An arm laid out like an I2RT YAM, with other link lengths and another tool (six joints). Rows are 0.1 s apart.
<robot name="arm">
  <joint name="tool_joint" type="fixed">
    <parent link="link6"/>
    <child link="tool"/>
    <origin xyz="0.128 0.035 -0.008" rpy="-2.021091 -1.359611 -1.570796"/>
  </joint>
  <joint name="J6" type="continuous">
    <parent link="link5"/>
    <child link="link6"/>
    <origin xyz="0.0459 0 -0.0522" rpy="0 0 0"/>
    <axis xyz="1 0 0"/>
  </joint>
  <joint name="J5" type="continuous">
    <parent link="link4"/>
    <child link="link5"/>
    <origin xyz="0.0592 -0.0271 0.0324" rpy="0 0 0"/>
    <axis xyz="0 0 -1"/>
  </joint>
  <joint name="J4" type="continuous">
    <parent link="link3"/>
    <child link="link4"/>
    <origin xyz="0.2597 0.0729 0.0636" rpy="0 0 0"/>
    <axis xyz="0 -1 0"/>
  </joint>
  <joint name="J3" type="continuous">
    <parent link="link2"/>
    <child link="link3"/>
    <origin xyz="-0.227 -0.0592 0" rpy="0 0 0"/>
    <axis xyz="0 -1 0"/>
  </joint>
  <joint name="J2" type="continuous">
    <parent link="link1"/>
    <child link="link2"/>
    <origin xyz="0.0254 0.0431 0.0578" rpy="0 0 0"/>
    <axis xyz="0 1 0"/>
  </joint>
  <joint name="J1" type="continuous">
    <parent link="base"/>
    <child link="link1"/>
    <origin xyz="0 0 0.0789" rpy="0 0 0"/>
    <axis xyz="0 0 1"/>
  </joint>
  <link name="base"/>
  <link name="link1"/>
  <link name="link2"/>
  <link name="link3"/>
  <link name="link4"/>
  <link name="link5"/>
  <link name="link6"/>
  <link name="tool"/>
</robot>
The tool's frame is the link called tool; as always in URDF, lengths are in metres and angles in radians. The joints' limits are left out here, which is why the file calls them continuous.
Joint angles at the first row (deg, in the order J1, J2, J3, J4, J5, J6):
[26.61, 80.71, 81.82, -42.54, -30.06, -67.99]
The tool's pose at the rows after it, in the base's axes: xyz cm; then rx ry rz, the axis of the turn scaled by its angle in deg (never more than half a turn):
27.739 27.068 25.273 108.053 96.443 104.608
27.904 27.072 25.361 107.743 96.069 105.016
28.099 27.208 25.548 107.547 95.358 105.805
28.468 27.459 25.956 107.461 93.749 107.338
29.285 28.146 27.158 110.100 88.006 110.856
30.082 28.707 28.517 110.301 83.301 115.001
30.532 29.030 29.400 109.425 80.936 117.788
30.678 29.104 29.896 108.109 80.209 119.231
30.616 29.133 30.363 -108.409 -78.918 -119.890
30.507 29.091 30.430 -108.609 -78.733 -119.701
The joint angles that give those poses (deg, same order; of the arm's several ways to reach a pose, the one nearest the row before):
[26.00, 80.69, 81.82, -41.80, -30.04, -67.99]
[25.89, 80.68, 81.82, -41.39, -30.04, -67.96]
[25.91, 80.68, 81.82, -40.58, -30.04, -67.53]
[25.91, 80.64, 81.82, -39.00, -30.06, -66.43]
[25.91, 80.47, 81.82, -34.98, -30.04, -61.38]
[25.89, 80.14, 81.82, -30.89, -30.02, -57.95]
[25.91, 79.92, 81.82, -28.34, -30.04, -56.51]
[25.91, 79.61, 81.82, -27.29, -30.04, -56.47]
[25.91, 79.16, 81.82, -26.83, -30.04, -55.42]
[25.91, 78.96, 81.82, -27.07, -30.04, -55.22]

